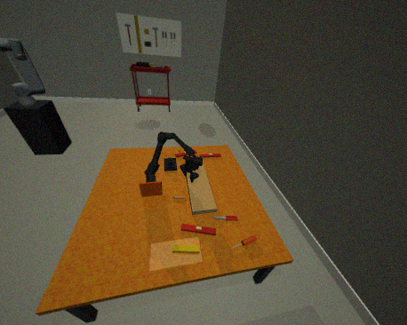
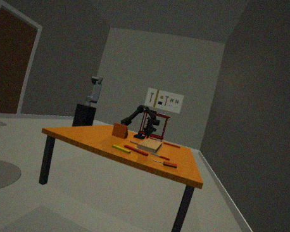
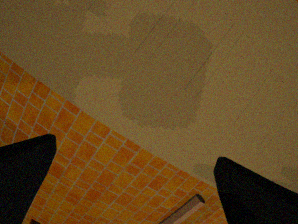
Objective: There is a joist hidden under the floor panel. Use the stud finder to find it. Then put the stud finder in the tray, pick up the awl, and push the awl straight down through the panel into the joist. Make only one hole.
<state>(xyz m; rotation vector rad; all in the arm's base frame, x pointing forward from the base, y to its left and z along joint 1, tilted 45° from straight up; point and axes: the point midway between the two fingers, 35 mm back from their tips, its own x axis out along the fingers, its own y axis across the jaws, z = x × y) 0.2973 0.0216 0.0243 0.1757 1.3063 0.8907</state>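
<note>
Now: gripper tip 12 cm past the awl, 12 cm to the left of it and 7 cm above it. Also, from my gripper tip: small grey block: 10 cm ahead, 34 cm to the left, 6 cm below; then yellow bar: 7 cm behind, 52 cm to the right, 7 cm below; then stud finder: 14 cm behind, 30 cm to the left, 3 cm below.
</note>
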